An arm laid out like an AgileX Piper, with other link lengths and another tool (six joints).
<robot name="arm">
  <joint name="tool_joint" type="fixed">
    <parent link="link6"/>
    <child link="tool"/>
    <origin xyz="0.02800 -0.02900 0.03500" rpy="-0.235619 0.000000 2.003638"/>
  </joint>
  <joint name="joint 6" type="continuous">
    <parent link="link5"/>
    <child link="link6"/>
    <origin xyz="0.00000 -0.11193 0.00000" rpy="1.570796 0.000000 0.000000"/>
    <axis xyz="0 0 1"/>
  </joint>
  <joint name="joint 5" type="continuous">
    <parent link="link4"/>
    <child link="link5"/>
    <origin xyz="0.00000 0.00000 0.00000" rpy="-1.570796 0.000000 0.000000"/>
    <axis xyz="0 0 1"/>
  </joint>
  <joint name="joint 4" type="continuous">
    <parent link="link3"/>
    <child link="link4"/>
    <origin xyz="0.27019 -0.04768 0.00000" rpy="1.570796 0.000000 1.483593"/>
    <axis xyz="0 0 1"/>
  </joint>
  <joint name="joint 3" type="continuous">
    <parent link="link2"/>
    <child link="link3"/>
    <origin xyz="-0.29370 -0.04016 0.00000" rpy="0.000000 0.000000 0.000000"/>
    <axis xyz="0 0 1"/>
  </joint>
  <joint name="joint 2" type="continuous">
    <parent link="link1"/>
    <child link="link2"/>
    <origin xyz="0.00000 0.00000 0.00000" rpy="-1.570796 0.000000 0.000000"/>
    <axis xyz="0 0 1"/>
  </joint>
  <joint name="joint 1" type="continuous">
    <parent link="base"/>
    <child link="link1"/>
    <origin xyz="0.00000 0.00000 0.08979" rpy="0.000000 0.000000 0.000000"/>
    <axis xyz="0 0 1"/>
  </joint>
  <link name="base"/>
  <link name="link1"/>
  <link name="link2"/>
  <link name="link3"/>
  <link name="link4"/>
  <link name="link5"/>
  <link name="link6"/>
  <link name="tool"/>
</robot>
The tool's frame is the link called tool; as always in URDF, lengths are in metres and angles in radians. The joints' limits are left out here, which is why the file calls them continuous.
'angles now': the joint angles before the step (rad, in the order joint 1, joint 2, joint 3, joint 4, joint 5, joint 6). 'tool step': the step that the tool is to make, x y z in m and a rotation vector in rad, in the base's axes. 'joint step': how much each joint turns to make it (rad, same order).
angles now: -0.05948, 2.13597, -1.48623, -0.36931, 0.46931, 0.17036
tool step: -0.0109, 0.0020, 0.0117, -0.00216, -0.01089, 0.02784
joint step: -0.00010, -0.06007, 0.06040, 0.01889, -0.01865, -0.03914
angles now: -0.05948, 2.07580, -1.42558, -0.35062, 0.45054, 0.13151
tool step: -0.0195, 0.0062, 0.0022, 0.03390, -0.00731, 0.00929
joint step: 0.00005, -0.06883, 0.10163, 0.05205, -0.04454, -0.03123
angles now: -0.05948, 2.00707, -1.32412, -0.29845, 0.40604, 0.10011
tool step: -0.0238, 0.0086, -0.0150, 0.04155, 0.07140, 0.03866
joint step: 0.00008, -0.03112, 0.09067, 0.13513, 0.00170, -0.13883
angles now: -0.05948, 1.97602, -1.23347, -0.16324, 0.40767, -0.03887
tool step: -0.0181, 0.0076, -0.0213, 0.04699, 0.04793, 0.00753
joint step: 0.00008, 0.00014, 0.07557, 0.10359, -0.02870, -0.08060
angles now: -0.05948, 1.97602, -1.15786, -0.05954, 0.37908, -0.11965
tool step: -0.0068, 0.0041, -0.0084, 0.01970, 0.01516, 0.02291
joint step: 0.00005, -0.00019, 0.03274, 0.07325, -0.01693, -0.08047
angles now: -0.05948, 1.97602, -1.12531, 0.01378, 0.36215, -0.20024
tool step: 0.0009, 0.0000, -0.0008, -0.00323, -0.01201, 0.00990
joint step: -0.00008, -0.00002, 0.00670, 0.00694, -0.01877, -0.01670
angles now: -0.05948, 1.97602, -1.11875, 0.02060, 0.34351, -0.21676
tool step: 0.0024, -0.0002, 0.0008, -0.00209, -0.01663, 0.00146
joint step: 0.00008, 0.00003, 0.00003, -0.00011, -0.01677, -0.00173
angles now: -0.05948, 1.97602, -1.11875, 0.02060, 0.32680, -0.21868
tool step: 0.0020, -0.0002, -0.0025, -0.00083, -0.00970, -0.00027
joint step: -0.00009, 0.00815, -0.00001, 0.00014, -0.01788, -0.00020
